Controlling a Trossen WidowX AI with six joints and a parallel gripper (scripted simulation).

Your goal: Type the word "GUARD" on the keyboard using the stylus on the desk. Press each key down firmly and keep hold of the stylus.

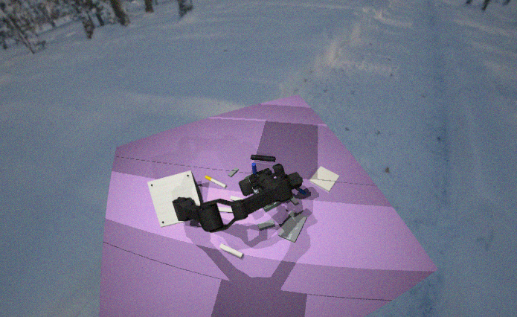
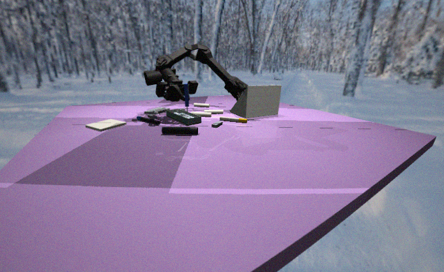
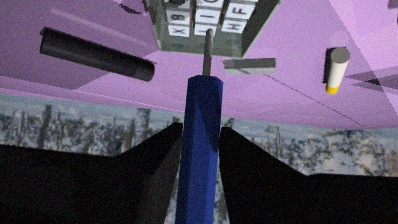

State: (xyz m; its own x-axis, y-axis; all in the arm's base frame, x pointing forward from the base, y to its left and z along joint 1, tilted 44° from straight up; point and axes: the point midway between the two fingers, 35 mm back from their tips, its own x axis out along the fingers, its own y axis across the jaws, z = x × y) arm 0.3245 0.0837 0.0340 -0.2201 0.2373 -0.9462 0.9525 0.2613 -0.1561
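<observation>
Right now my gripper tip is 20 cm to the left of the grey block and 8 cm above it. Also, from my gripper tip: blue-tipped pen (17 cm ahead, 6 cm to the right, 8 cm below); then yellow-tipped marker (19 cm behind, 8 cm to the left, 8 cm below); then black stylus (6 cm ahead, 15 cm to the left, 8 cm below).
</observation>
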